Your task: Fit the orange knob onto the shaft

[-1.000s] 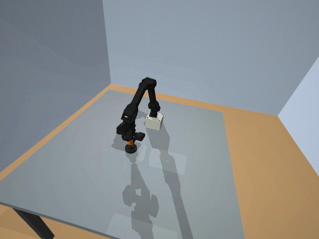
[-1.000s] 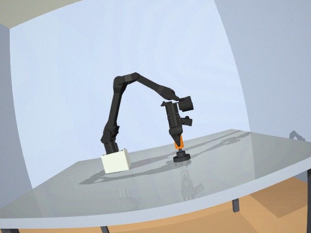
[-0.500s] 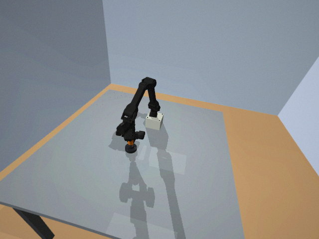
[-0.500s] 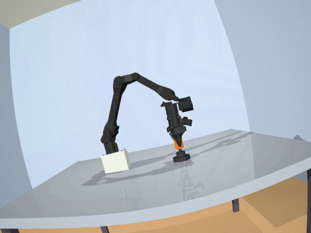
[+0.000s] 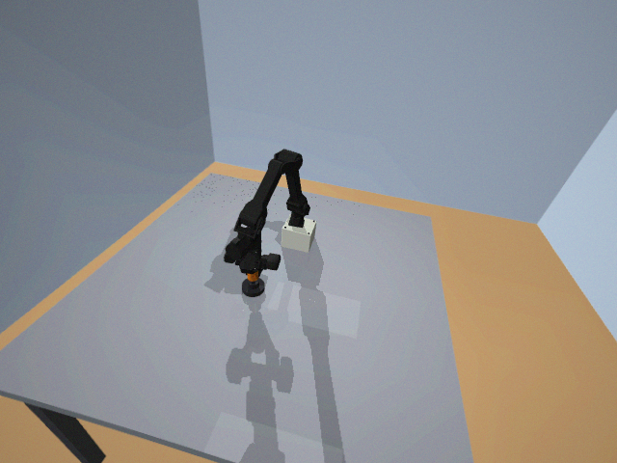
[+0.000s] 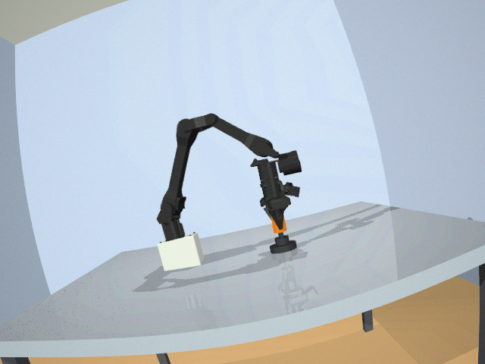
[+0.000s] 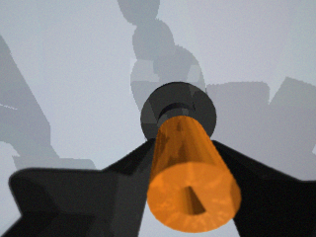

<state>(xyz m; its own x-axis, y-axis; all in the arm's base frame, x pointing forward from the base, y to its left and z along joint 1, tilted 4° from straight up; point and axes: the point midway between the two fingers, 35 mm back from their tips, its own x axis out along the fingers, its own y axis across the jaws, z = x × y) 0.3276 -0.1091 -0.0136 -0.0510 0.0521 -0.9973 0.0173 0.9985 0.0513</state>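
Now: gripper tip 20 mm below the orange knob. Also, from my gripper tip: dark round pedestal: 40 mm below.
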